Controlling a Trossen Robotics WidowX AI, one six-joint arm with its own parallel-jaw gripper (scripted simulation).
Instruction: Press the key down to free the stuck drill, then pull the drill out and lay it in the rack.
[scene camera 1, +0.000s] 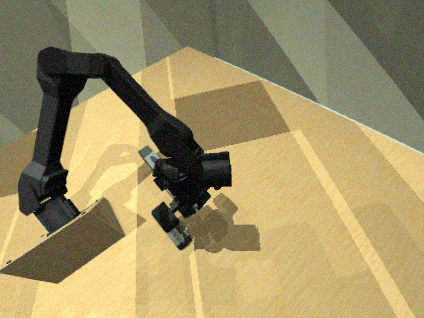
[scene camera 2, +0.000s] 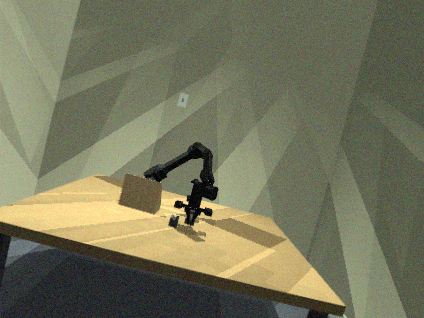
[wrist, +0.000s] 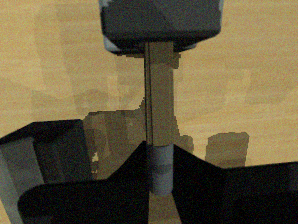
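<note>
My gripper is carrying a drill, and in the wrist view, too, I can see the gripper.
</note>
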